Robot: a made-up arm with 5 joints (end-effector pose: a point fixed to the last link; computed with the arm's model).
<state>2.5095 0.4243 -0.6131 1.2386 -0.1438</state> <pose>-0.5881 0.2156 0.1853 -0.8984 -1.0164 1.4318</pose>
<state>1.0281 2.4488 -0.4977 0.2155 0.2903</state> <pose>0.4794 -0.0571 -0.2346 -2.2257 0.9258 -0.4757</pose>
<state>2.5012 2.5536 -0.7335 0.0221 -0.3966</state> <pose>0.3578 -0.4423 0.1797 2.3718 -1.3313 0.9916</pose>
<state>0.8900 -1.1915 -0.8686 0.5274 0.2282</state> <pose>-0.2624 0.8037 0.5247 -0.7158 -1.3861 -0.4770</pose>
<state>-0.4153 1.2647 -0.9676 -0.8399 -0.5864</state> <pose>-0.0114 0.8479 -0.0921 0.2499 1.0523 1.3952</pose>
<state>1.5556 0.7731 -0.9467 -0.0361 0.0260</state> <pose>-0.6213 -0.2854 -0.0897 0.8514 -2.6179 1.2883</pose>
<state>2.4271 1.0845 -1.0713 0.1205 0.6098</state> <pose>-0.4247 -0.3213 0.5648 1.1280 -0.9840 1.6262</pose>
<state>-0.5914 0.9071 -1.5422 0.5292 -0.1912</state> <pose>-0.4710 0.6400 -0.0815 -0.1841 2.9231 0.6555</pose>
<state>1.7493 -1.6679 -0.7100 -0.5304 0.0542</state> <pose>-0.1358 0.8326 -0.3699 -1.9629 -1.6927 1.0609</pose>
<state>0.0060 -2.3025 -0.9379 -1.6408 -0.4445</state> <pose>-0.0575 0.7353 0.6986 -1.3267 -1.8904 0.3226</pose>
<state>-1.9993 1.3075 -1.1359 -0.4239 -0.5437</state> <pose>-0.1215 0.5434 0.8398 0.9918 0.1644 2.1078</pose>
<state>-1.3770 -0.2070 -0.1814 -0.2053 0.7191</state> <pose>-0.8444 0.2858 0.4258 -0.2216 0.4770 2.4640</pose>
